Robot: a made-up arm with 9 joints. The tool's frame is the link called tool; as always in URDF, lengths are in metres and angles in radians. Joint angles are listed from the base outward.
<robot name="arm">
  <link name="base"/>
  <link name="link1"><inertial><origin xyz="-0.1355 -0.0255 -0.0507"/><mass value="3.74"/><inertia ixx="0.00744" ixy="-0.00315" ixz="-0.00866" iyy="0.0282" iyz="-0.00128" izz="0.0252"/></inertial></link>
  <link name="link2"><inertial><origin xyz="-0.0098 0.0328 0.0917"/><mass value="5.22"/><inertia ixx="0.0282" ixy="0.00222" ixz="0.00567" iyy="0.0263" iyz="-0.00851" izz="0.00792"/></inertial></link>
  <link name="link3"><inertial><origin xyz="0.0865 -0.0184 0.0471"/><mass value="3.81"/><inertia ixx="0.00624" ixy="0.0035" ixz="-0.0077" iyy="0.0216" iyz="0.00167" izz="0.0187"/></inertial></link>
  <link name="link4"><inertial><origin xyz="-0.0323 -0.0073 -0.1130"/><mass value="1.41"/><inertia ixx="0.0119" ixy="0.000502" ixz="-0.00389" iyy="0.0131" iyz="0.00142" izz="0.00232"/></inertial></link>
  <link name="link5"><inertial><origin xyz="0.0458 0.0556 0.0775"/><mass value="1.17"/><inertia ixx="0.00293" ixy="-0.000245" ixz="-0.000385" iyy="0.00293" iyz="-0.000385" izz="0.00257"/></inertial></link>
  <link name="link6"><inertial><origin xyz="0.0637 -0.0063 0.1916"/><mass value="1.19"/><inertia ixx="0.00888" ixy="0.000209" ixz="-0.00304" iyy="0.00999" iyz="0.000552" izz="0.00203"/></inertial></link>
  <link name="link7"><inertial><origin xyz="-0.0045 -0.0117 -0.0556"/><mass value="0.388"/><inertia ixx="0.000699" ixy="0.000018" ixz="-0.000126" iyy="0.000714" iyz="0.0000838" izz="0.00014"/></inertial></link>
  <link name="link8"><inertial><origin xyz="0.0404 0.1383 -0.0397"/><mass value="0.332"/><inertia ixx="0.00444" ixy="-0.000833" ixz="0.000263" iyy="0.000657" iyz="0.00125" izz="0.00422"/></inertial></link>
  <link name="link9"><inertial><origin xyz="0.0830 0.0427 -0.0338"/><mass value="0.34"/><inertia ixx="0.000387" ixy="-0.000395" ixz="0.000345" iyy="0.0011" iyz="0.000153" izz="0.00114"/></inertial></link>
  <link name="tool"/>
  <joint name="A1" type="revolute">
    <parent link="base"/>
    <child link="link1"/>
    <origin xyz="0 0 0.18" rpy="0 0 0"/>
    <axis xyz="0 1 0"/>
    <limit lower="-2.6" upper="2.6"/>
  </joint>
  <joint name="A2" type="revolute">
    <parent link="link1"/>
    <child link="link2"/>
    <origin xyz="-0.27 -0.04 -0.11" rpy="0 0 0"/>
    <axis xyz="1 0 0"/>
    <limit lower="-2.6" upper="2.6"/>
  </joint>
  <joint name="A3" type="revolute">
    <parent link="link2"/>
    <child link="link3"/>
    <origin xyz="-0.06 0.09 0.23" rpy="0 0 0"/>
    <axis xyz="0 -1 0"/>
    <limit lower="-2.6" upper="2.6"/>
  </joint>
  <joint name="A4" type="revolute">
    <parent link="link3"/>
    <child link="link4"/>
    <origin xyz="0.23 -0.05 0.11" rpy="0 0 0"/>
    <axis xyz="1 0 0"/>
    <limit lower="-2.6" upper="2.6"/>
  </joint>
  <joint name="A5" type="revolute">
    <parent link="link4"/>
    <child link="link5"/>
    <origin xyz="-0.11 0.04 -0.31" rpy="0 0 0"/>
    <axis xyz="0 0 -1"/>
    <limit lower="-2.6" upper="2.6"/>
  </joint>
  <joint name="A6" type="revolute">
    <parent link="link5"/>
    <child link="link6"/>
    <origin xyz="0.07 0.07 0.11" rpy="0 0 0"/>
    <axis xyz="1 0 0"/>
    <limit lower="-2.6" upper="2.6"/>
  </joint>
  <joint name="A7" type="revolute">
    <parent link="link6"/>
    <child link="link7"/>
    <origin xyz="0.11 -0.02 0.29" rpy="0 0 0"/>
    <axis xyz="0 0 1"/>
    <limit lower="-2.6" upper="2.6"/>
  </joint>
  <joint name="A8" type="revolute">
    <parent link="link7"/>
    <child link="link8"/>
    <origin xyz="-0.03 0.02 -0.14" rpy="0 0 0"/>
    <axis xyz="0 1 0"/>
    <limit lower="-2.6" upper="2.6"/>
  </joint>
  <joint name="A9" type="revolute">
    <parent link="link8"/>
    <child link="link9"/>
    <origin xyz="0.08 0.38 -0.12" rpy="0 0 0"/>
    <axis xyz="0 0 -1"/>
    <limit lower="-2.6" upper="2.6"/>
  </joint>
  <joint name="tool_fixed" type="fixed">
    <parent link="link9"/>
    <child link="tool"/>
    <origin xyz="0.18 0.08 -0.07" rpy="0 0 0"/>
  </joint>
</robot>
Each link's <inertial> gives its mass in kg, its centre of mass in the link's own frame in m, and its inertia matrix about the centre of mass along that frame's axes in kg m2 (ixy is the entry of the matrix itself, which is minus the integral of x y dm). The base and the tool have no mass. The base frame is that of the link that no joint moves.
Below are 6 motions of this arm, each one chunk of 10 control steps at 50 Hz.
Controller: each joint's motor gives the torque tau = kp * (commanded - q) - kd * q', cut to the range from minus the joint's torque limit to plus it. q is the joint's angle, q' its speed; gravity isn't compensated. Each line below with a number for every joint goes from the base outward.
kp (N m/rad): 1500 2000 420 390 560 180 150 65 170
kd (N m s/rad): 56 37 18 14 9.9 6 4.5 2.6 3.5
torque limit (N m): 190 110 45 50 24 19 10 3.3 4.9
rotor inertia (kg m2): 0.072 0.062 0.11 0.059 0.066 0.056 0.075 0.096 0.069
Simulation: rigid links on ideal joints. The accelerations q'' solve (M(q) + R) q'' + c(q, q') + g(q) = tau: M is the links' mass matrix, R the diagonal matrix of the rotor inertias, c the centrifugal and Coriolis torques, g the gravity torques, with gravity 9.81 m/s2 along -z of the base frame. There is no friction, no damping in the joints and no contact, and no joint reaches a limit. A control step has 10 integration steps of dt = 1/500 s. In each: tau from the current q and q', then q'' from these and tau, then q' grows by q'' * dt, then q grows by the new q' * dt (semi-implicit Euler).
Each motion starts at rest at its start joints. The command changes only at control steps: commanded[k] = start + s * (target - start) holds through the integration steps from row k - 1 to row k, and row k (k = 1, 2, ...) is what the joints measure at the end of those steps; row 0 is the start. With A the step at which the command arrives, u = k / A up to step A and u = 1 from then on. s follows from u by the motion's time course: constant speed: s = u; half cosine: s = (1 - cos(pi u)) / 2; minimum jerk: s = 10 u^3 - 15 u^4 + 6 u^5; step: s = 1 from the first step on.
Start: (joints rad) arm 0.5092 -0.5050 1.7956 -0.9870 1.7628 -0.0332 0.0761 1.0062 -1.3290
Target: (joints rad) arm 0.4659 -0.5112 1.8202 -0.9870 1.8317 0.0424 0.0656 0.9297 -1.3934
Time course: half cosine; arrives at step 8
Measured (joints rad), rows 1 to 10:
1: 0.5055 -0.5053 1.7920 -0.9841 1.7646 -0.0323 0.0775 1.0057 -1.3297
2: 0.4988 -0.5077 1.7887 -0.9806 1.7694 -0.0295 0.0817 1.0040 -1.3332
3: 0.4909 -0.5113 1.7877 -0.9783 1.7773 -0.0228 0.0868 1.0004 -1.3412
4: 0.4818 -0.5148 1.7890 -0.9769 1.7883 -0.0113 0.0912 0.9945 -1.3533
5: 0.4719 -0.5175 1.7928 -0.9765 1.8015 0.0046 0.0933 0.9860 -1.3674
6: 0.4615 -0.5192 1.7992 -0.9771 1.8152 0.0229 0.0920 0.9752 -1.3806
7: 0.4512 -0.5202 1.8078 -0.9788 1.8273 0.0416 0.0873 0.9628 -1.3908
8: 0.4416 -0.5207 1.8179 -0.9814 1.8360 0.0582 0.0798 0.9504 -1.3963
9: 0.4335 -0.5211 1.8282 -0.9846 1.8408 0.0709 0.0712 0.9397 -1.3976
10: 0.4274 -0.5212 1.8370 -0.9875 1.8433 0.0791 0.0635 0.9316 -1.3965

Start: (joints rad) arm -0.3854 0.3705 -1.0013 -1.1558 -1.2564 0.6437 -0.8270 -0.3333 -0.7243
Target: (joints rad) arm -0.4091 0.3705 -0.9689 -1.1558 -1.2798 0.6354 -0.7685 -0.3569 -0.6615
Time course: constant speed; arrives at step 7
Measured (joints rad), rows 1 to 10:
1: -0.3909 0.3706 -1.0034 -1.1553 -1.2585 0.6443 -0.8255 -0.3338 -0.7209
2: -0.4006 0.3710 -1.0070 -1.1555 -1.2609 0.6460 -0.8221 -0.3352 -0.7129
3: -0.4103 0.3711 -1.0093 -1.1566 -1.2630 0.6481 -0.8179 -0.3375 -0.7026
4: -0.4182 0.3711 -1.0088 -1.1582 -1.2649 0.6500 -0.8132 -0.3408 -0.6920
5: -0.4241 0.3709 -1.0060 -1.1597 -1.2672 0.6512 -0.8081 -0.3449 -0.6820
6: -0.4285 0.3708 -1.0015 -1.1606 -1.2699 0.6512 -0.8020 -0.3496 -0.6726
7: -0.4320 0.3708 -0.9963 -1.1610 -1.2730 0.6504 -0.7947 -0.3545 -0.6637
8: -0.4341 0.3710 -0.9923 -1.1608 -1.2746 0.6492 -0.7880 -0.3586 -0.6583
9: -0.4349 0.3711 -0.9899 -1.1603 -1.2750 0.6483 -0.7837 -0.3613 -0.6575
10: -0.4349 0.3711 -0.9887 -1.1595 -1.2753 0.6478 -0.7816 -0.3627 -0.6587

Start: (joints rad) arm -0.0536 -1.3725 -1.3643 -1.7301 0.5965 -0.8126 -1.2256 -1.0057 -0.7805
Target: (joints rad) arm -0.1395 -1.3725 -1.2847 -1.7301 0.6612 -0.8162 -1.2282 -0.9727 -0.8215
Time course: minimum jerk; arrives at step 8
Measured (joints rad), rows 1 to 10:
1: -0.0584 -1.3734 -1.3660 -1.7307 0.5968 -0.8108 -1.2278 -1.0066 -0.7801
2: -0.0679 -1.3748 -1.3682 -1.7297 0.5984 -0.8078 -1.2311 -1.0091 -0.7806
3: -0.0802 -1.3753 -1.3687 -1.7275 0.6032 -0.8062 -1.2324 -1.0122 -0.7840
4: -0.0951 -1.3751 -1.3661 -1.7251 0.6122 -0.8067 -1.2314 -1.0148 -0.7912
5: -0.1121 -1.3751 -1.3591 -1.7231 0.6246 -0.8081 -1.2293 -1.0155 -0.8008
6: -0.1298 -1.3758 -1.3475 -1.7216 0.6385 -0.8088 -1.2276 -1.0133 -0.8105
7: -0.1455 -1.3770 -1.3323 -1.7210 0.6517 -0.8072 -1.2278 -1.0073 -0.8180
8: -0.1571 -1.3783 -1.3156 -1.7214 0.6620 -0.8034 -1.2304 -0.9982 -0.8220
9: -0.1637 -1.3788 -1.3000 -1.7228 0.6690 -0.7988 -1.2350 -0.9873 -0.8229
10: -0.1663 -1.3786 -1.2873 -1.7250 0.6729 -0.7949 -1.2406 -0.9769 -0.8223

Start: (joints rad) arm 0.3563 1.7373 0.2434 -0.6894 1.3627 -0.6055 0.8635 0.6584 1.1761
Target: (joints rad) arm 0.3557 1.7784 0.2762 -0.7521 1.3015 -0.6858 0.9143 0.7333 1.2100
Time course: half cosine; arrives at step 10
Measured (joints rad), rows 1 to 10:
1: 0.3523 1.7404 0.2438 -0.6919 1.3631 -0.6065 0.8631 0.6583 1.1764
2: 0.3454 1.7481 0.2454 -0.6972 1.3622 -0.6104 0.8620 0.6577 1.1775
3: 0.3386 1.7572 0.2481 -0.7043 1.3588 -0.6177 0.8617 0.6573 1.1799
4: 0.3333 1.7656 0.2516 -0.7129 1.3525 -0.6279 0.8634 0.6584 1.1837
5: 0.3300 1.7725 0.2557 -0.7223 1.3435 -0.6401 0.8678 0.6620 1.1886
6: 0.3285 1.7783 0.2601 -0.7319 1.3334 -0.6532 0.8746 0.6688 1.1942
7: 0.3282 1.7834 0.2643 -0.7412 1.3236 -0.6663 0.8830 0.6787 1.1996
8: 0.3284 1.7877 0.2681 -0.7495 1.3155 -0.6782 0.8917 0.6907 1.2044
9: 0.3286 1.7911 0.2712 -0.7563 1.3100 -0.6880 0.8993 0.7034 1.2080
10: 0.3286 1.7931 0.2734 -0.7608 1.3075 -0.6948 0.9050 0.7149 1.2100

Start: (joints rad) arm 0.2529 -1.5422 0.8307 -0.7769 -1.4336 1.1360 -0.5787 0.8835 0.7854
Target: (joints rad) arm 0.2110 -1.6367 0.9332 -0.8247 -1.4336 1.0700 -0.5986 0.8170 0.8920
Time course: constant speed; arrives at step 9
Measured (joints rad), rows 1 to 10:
1: 0.2493 -1.5480 0.8327 -0.7765 -1.4334 1.1362 -0.5775 0.8837 0.7895
2: 0.2411 -1.5614 0.8377 -0.7756 -1.4331 1.1344 -0.5769 0.8832 0.7993
3: 0.2302 -1.5781 0.8454 -0.7746 -1.4335 1.1281 -0.5790 0.8803 0.8121
4: 0.2186 -1.5945 0.8547 -0.7741 -1.4341 1.1175 -0.5835 0.8742 0.8251
5: 0.2081 -1.6090 0.8652 -0.7748 -1.4345 1.1050 -0.5893 0.8650 0.8374
6: 0.1996 -1.6212 0.8763 -0.7772 -1.4344 1.0929 -0.5951 0.8537 0.8490
7: 0.1931 -1.6316 0.8879 -0.7815 -1.4339 1.0827 -0.6000 0.8414 0.8604
8: 0.1884 -1.6409 0.8998 -0.7873 -1.4334 1.0746 -0.6034 0.8295 0.8722
9: 0.1846 -1.6498 0.9119 -0.7939 -1.4328 1.0680 -0.6057 0.8188 0.8842
10: 0.1810 -1.6553 0.9221 -0.7986 -1.4329 1.0615 -0.6077 0.8099 0.8920

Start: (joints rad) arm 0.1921 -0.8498 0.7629 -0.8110 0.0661 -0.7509 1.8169 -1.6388 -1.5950
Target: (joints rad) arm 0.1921 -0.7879 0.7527 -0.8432 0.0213 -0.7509 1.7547 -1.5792 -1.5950
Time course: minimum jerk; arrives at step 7
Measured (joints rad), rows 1 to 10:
1: 0.1878 -0.8512 0.7604 -0.8090 0.0648 -0.7517 1.8162 -1.6387 -1.5950
2: 0.1799 -0.8530 0.7560 -0.8052 0.0590 -0.7548 1.8123 -1.6385 -1.5944
3: 0.1713 -0.8501 0.7512 -0.8018 0.0472 -0.7595 1.8032 -1.6368 -1.5934
4: 0.1644 -0.8401 0.7459 -0.8015 0.0326 -0.7643 1.7891 -1.6320 -1.5926
5: 0.1611 -0.8254 0.7404 -0.8058 0.0204 -0.7680 1.7726 -1.6232 -1.5923
6: 0.1618 -0.8107 0.7358 -0.8142 0.0140 -0.7700 1.7575 -1.6113 -1.5926
7: 0.1652 -0.8005 0.7330 -0.8239 0.0139 -0.7707 1.7469 -1.5984 -1.5933
8: 0.1689 -0.7957 0.7323 -0.8316 0.0164 -0.7706 1.7414 -1.5869 -1.5941
9: 0.1711 -0.7950 0.7330 -0.8357 0.0180 -0.7699 1.7397 -1.5786 -1.5946
10: 0.1715 -0.7965 0.7340 -0.8363 0.0178 -0.7689 1.7404 -1.5739 -1.5947

